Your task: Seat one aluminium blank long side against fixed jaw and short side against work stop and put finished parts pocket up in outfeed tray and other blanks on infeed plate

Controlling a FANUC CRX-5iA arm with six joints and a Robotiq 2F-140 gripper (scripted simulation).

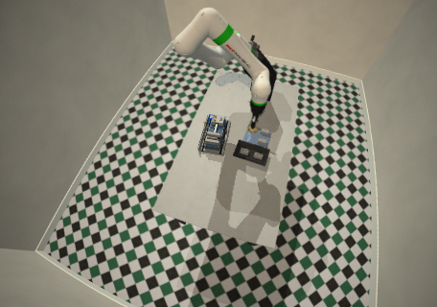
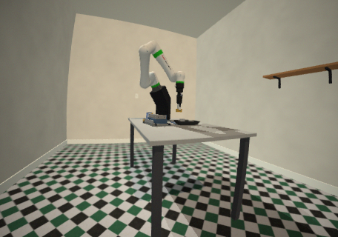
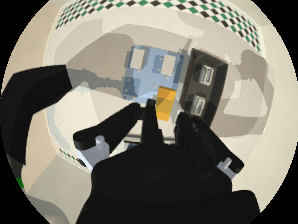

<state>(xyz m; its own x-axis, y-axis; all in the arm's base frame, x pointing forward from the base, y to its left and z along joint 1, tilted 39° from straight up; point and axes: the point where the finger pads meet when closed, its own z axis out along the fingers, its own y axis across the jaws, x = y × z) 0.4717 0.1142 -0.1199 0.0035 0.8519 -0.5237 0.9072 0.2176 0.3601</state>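
The brass blank is 4 cm below my hand.
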